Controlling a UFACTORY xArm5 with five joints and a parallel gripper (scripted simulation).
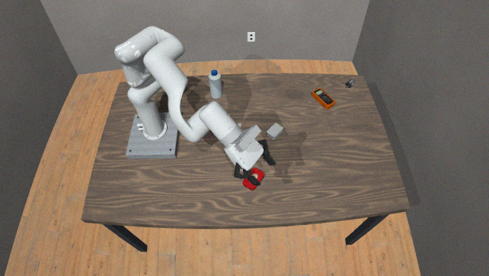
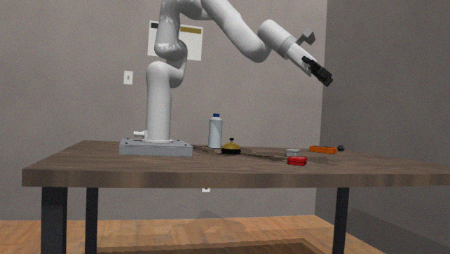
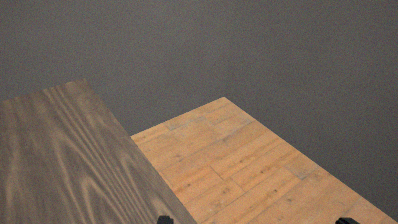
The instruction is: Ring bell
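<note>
My hand is 400 mm to the right of the button, 230 mm above it and 200 mm past it. Round my hand: white box: 370 mm to the left, 270 mm below, 80 mm ahead; red case: 270 mm below, 110 mm to the left, 20 mm behind; bell: 400 mm to the left, 250 mm below, 200 mm behind.
</note>
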